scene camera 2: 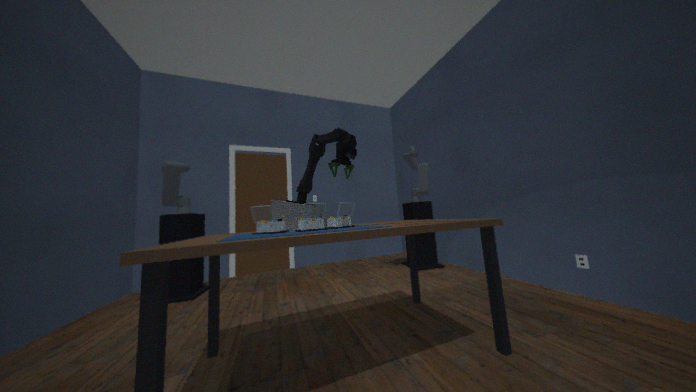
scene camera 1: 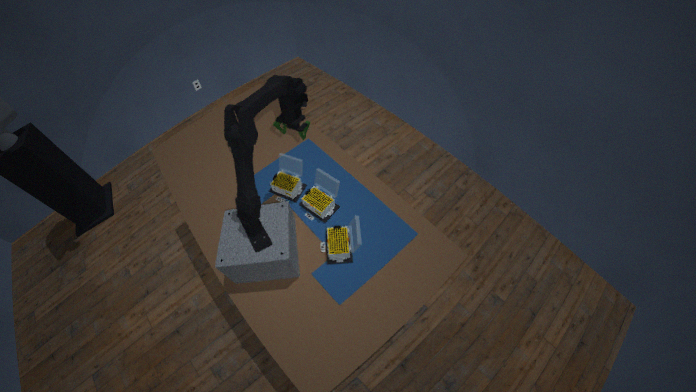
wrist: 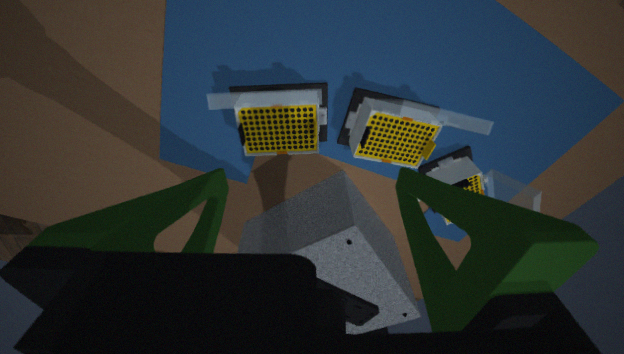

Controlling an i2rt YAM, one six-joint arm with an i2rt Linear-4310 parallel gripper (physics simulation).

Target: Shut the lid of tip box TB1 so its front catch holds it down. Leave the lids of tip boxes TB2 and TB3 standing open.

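Places are measured from the arm's base along level axes (x ahead, y left, z up), in centimetres.
Pixels of known places: gripper, fingertip midpoint: (scene camera 2: 341, 177) (scene camera 1: 294, 136) (wrist: 311, 177); arm's base, link origin: (scene camera 2: 301, 203) (scene camera 1: 255, 230) (wrist: 329, 296).
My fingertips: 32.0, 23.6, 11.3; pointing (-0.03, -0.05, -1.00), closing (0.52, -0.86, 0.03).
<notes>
For each thing: its top centre in the pictures, then the offset to it from my fingertips, as dx, dy, dz. Level surfaces: height alone.
- Tip box TB1, top centre: (wrist: 278, 135) (scene camera 1: 284, 179) -10.0, -0.9, -21.3
- Tip box TB2, top centre: (wrist: 399, 146) (scene camera 1: 317, 197) -2.3, -18.0, -21.3
- Tip box TB3, top centre: (wrist: 458, 205) (scene camera 1: 334, 239) (scene camera 2: 272, 220) -6.5, -38.9, -22.1
- blue mat, surface height: dz -28.7
Tip box TB1 (scene camera 1: 286, 184) (scene camera 2: 340, 221) (wrist: 279, 130) holds yellow tips. Its clear lid (scene camera 1: 291, 164) (scene camera 2: 346, 209) (wrist: 220, 101) stands open. Tip box TB2 (scene camera 1: 318, 201) (scene camera 2: 310, 223) (wrist: 397, 139) is beside it, lid (scene camera 1: 327, 183) (wrist: 467, 121) open. Tip box TB3 (scene camera 1: 338, 241) (scene camera 2: 270, 226) is farthest from the gripper, lid (scene camera 1: 356, 233) (scene camera 2: 261, 213) open; a finger partly hides it in the wrist view. My gripper (scene camera 1: 293, 135) (scene camera 2: 341, 177) (wrist: 311, 177) is open and empty, high above the table and off to TB1's side, touching no box. The catches are too small to judge.
The boxes stand on a blue mat (scene camera 1: 385, 230) (wrist: 430, 45) on the brown table (scene camera 1: 385, 310) (scene camera 2: 450, 225). The grey speckled base block (scene camera 1: 260, 235) (wrist: 370, 270) carries the arm beside the boxes. Black pedestals (scene camera 2: 182, 250) (scene camera 2: 420, 240) stand beyond the table.
</notes>
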